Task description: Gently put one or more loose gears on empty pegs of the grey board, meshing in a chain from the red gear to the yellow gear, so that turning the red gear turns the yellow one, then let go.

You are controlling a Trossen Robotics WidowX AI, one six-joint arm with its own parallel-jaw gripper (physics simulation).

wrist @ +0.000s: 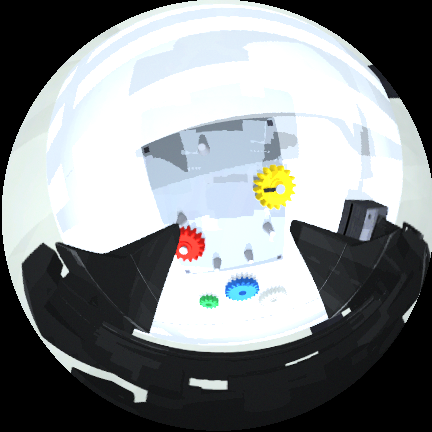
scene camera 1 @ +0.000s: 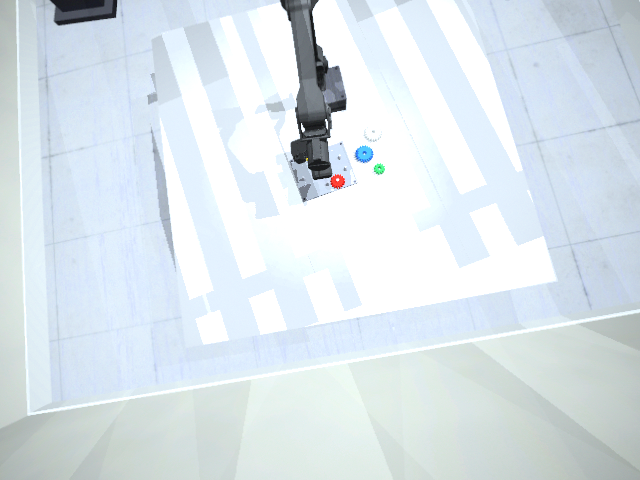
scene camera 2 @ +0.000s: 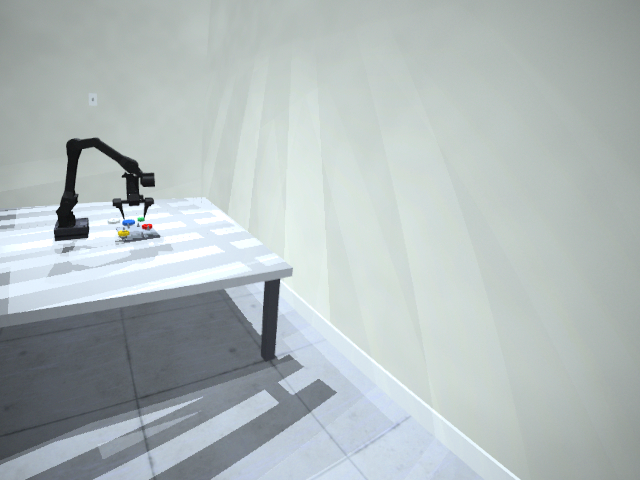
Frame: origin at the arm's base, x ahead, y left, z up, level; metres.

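Seen in the pictures: gripper, fingertip midpoint: point(wrist: 236, 227) point(scene camera 2: 134, 219); arm's base, link origin: point(wrist: 377, 230) point(scene camera 2: 67, 225).
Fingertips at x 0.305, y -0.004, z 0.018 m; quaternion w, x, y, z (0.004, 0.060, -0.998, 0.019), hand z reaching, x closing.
Observation:
Pixels of each thing's top centre, then the offset from my fingertips to it. Level surfaces: height alone.
- grey board, top centre: point(wrist: 226, 214) point(scene camera 1: 321, 167) point(scene camera 2: 136, 227) dx +0.005, dy +0.007, dz -0.043 m
- red gear, top centre: point(wrist: 183, 248) point(scene camera 1: 337, 180) dx +0.055, dy +0.061, dz -0.049 m
- yellow gear, top centre: point(wrist: 278, 188) point(scene camera 2: 123, 231) dx -0.051, dy -0.028, dz -0.048 m
- peg, top centre: point(wrist: 272, 233) dx -0.055, dy +0.027, dz -0.045 m
- white table, surface height: dz -0.074 m
The grey board point(scene camera 1: 309, 190) point(wrist: 225, 200) lies on the table. The red gear point(scene camera 1: 337, 181) point(scene camera 2: 147, 226) point(wrist: 194, 244) and the yellow gear point(scene camera 2: 123, 233) point(wrist: 274, 175) sit on its pegs, apart; the arm mostly hides the yellow one in scene view 1. Several other pegs stand bare, one peg point(wrist: 269, 228) near the yellow gear. Loose blue point(scene camera 1: 364, 153) point(scene camera 2: 128, 222) point(wrist: 242, 289), green point(scene camera 1: 379, 168) point(scene camera 2: 141, 219) point(wrist: 209, 301) and white point(scene camera 1: 372, 134) point(scene camera 2: 113, 221) point(wrist: 273, 295) gears lie beside the board. My gripper point(scene camera 2: 134, 219) point(wrist: 236, 227) is open and empty, above the board; its fingertips are hidden in scene view 1.
The arm's dark base point(scene camera 1: 336, 90) point(scene camera 2: 71, 228) point(wrist: 364, 220) stands on the white table point(scene camera 2: 248, 268), behind the board. The arm reaches over the board from there. Striped light and shadow cross the table and board. A wall point(scene camera 2: 413, 155) rises beyond the table.

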